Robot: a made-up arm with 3 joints. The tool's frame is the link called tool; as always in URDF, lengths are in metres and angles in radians.
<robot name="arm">
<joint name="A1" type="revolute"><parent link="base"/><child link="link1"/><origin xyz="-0.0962 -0.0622 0.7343" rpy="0.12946 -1.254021 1.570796"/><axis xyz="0 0 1"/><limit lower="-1.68" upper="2.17" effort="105" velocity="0.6"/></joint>
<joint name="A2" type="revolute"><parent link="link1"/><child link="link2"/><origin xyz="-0.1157 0.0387 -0.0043" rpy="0.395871 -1.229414 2.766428"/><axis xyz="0 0 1"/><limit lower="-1.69" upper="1.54" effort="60" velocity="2.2"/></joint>
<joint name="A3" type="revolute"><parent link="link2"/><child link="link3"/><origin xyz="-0.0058 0.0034 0.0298" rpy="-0.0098 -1.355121 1.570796"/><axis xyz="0 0 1"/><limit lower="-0.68" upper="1.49" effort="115" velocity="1.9"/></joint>
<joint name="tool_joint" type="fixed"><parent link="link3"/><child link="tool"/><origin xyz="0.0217 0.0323 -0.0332" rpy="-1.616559 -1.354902 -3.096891"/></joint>
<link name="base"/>
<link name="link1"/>
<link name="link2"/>
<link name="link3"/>
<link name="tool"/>
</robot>
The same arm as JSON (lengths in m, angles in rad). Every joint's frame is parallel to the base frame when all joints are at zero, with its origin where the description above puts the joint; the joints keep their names.
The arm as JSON. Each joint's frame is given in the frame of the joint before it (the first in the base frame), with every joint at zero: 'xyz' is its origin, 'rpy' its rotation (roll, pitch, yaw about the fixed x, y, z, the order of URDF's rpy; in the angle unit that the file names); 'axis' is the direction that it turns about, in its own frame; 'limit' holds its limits. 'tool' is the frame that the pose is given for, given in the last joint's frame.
{"units": {"length": "m", "angle": "rad"}, "joints": [
  {"name": "A1", "type": "revolute", "origin": {"xyz": [-0.0962, -0.0622, 0.7343], "rpy": [0.0, 0.0, 0.0]}, "axis": [0.129099, -0.942293, 0.308898], "limit": {"lower": -1.68, "upper": 2.17}},
  {"name": "A2", "type": "revolute", "origin": {"xyz": [-0.0389, -0.0367, -0.1097], "rpy": [0.0, 0.0, 0.0]}, "axis": "+z", "limit": {"lower": -1.69, "upper": 1.54}},
  {"name": "A3", "type": "revolute", "origin": {"xyz": [0.0034, 0.0058, 0.0298], "rpy": [0.0, 0.0, 0.0]}, "axis": [-0.976785, 0.0098, 0.213997], "limit": {"lower": -0.68, "upper": 1.49}}
], "tool": {"origin": {"xyz": [0.0374, 0.032, 0.014], "rpy": [-1.5708, 0.0, 3.1416]}}}

